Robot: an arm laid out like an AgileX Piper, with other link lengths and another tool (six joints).
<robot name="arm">
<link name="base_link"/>
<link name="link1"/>
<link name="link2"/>
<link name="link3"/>
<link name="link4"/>
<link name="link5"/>
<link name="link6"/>
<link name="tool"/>
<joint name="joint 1" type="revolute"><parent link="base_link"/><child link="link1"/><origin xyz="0.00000 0.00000 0.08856" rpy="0.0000 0.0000 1.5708"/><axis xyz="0 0 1"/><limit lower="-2.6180" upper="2.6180"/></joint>
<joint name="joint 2" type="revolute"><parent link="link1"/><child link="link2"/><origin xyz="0.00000 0.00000 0.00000" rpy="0.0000 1.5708 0.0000"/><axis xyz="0 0 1"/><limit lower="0.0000" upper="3.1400"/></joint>
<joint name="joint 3" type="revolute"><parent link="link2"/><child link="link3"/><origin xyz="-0.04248 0.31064 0.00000" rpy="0.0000 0.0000 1.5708"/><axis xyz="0 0 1"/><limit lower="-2.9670" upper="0.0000"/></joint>
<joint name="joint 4" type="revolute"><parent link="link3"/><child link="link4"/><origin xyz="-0.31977 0.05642 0.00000" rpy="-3.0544 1.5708 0.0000"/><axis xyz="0 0 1"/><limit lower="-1.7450" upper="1.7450"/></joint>
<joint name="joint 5" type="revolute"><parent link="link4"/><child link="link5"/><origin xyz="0.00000 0.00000 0.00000" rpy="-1.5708 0.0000 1.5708"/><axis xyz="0 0 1"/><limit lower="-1.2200" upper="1.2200"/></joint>
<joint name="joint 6" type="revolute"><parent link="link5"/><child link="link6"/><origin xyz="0.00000 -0.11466 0.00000" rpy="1.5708 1.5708 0.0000"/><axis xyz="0 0 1"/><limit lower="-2.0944" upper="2.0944"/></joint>
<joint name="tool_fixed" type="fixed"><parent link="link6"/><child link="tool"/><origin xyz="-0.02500 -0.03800 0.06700" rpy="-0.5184 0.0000 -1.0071"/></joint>
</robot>
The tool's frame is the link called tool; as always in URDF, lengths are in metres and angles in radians.
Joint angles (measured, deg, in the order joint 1, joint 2, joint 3, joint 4, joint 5, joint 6), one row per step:
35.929 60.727 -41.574 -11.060 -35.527 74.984
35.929 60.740 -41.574 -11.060 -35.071 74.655
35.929 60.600 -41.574 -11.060 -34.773 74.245
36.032 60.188 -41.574 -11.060 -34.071 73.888
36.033 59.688 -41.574 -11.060 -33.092 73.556
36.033 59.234 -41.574 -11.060 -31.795 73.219
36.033 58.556 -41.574 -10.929 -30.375 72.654
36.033 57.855 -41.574 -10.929 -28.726 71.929
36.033 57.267 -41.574 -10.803 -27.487 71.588
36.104 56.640 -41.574 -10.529 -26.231 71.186
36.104 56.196 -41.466 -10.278 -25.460 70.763
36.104 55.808 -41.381 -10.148 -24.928 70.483
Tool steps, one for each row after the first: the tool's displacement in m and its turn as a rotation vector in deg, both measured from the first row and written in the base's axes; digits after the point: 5 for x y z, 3 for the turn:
0.00062 0.00048 -0.00119 -0.514 0.151 -0.200
0.00020 0.00035 -0.00096 -0.897 0.006 -0.398
-0.00122 0.00004 -0.00012 -1.333 -0.016 -0.548
-0.00224 -0.00095 0.00048 -1.870 0.120 -0.839
-0.00255 -0.00161 -0.00009 -2.635 0.536 -1.186
-0.00373 -0.00316 0.00043 -3.399 0.800 -1.652
-0.00497 -0.00439 0.00047 -4.507 1.045 -2.175
-0.00595 -0.00586 0.00076 -5.062 1.387 -2.518
-0.00724 -0.00734 0.00120 -5.531 1.762 -2.825
-0.00809 -0.00866 0.00094 -5.909 1.973 -3.114
-0.00912 -0.00979 0.00116 -6.152 2.045 -3.303

